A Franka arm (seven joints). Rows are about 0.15 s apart.
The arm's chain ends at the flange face. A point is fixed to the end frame.
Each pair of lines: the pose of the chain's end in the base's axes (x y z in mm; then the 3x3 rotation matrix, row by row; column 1 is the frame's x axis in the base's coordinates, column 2 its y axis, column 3 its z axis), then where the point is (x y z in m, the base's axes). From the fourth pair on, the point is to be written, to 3 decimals.
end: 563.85 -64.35 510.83; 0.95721 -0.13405 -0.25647; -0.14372 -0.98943 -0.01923; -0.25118 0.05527 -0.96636
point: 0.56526 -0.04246 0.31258
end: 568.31 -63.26 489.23; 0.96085 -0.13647 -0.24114; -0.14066 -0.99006 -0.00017; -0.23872 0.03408 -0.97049
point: 0.57290 -0.03757 0.29148
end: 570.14 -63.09 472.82; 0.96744 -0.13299 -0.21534; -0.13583 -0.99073 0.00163; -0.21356 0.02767 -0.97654
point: 0.57985 -0.03680 0.27534
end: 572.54 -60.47 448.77; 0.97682 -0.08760 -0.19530; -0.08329 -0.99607 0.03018; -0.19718 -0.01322 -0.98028
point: 0.585 -0.026 0.253
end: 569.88 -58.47 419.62; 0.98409 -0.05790 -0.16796; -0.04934 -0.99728 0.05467; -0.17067 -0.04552 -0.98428
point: 0.587 -0.018 0.225
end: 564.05 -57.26 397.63; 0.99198 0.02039 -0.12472; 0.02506 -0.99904 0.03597; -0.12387 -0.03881 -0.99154
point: 0.587 -0.016 0.204
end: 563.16 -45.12 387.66; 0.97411 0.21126 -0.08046; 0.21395 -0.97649 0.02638; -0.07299 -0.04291 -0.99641
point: 0.588 0.002 0.195
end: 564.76 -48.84 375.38; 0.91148 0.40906 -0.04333; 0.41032 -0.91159 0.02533; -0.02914 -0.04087 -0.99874
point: 0.587 0.006 0.185
